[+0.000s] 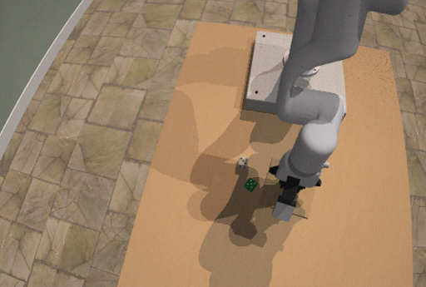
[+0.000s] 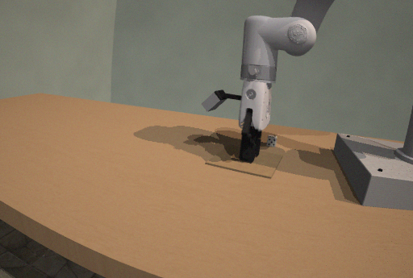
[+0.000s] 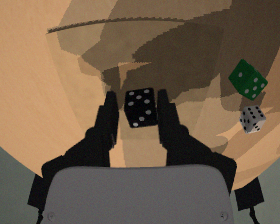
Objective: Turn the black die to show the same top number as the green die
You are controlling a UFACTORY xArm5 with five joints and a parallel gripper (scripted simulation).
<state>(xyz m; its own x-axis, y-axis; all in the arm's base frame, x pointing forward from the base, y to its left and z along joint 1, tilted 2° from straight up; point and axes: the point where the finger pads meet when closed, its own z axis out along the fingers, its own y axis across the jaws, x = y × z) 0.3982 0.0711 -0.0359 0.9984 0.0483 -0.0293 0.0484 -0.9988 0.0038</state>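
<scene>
Now: hand 1 cm above the black die. The rest, counted from my hand: tan mat 2 cm below; green die 4 cm ahead, 10 cm to the right, 1 cm below; white die 2 cm behind, 14 cm to the right, 1 cm below.
</scene>
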